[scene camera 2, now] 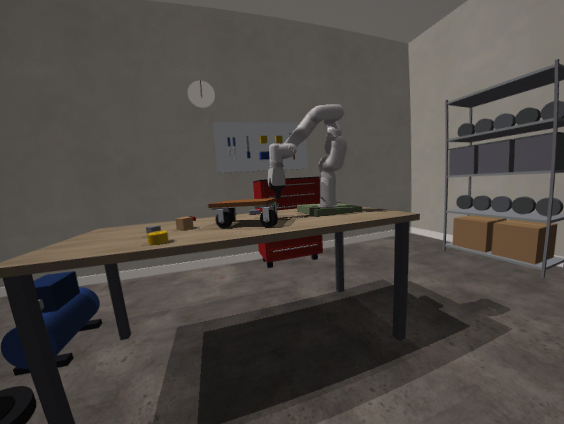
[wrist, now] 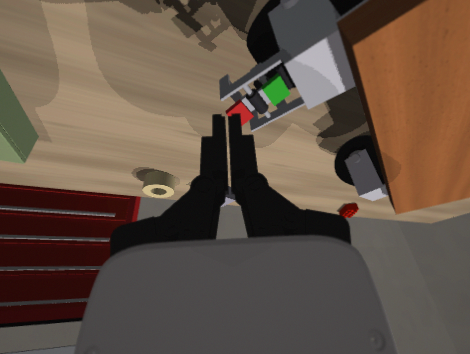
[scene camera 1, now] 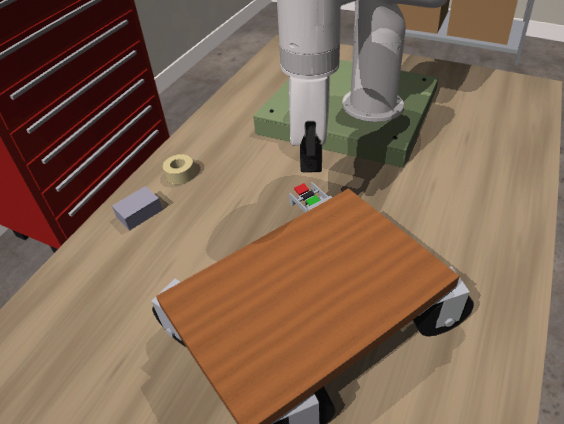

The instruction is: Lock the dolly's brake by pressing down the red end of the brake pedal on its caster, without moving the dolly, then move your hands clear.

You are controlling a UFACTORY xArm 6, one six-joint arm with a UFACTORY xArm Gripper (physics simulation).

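Frame: origin at the arm's base, x ahead, y left, z up, level; centimetres.
Seen in the pictures: gripper, fingertip midpoint: [scene camera 2: 277, 198] [wrist: 227, 130] [scene camera 1: 311, 169]; arm's base, link origin: [scene camera 2: 327, 206] [scene camera 1: 372, 106].
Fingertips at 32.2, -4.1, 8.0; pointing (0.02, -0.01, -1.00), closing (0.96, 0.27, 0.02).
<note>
Offsets run from my fingertips to a thing's top centre, as dx, dy, dz. "spot": to the spot under its first point.
The dolly's orange-brown wooden board [scene camera 1: 310, 295] [scene camera 2: 240, 203] [wrist: 420, 110] stands on casters on the table. From the caster near the robot base, a grey bracket holds the brake pedal, with a red end @(spot: +1.7, -1.1, -2.9) [scene camera 1: 301, 189] [wrist: 240, 112] on the outer side and a green end @(spot: +3.4, +1.2, -3.1) [scene camera 1: 313, 200] [wrist: 276, 90] nearer the wheel. The pedal's exact tilt is hard to tell. My gripper [scene camera 1: 311, 170] [wrist: 227, 130] is shut and empty, pointing down. In the wrist view its fingertips overlap the edge of the red end; in scene camera 1 they appear above and apart from the pedal.
A tan ring @(-6.2, -28.1, -9.0) [scene camera 1: 178, 169] [wrist: 158, 187] and a grey-purple block @(+5.4, -30.6, -8.9) [scene camera 1: 137, 208] lie to the side. The green base plate [scene camera 1: 280, 125] is behind the gripper. A red tool cabinet [scene camera 1: 80, 100] stands beside the table. A yellow roll @(+61.5, +20.8, -7.8) [scene camera 2: 158, 238] and a brown block @(+51.7, -4.8, -5.8) [scene camera 2: 184, 223] are beyond the dolly.
</note>
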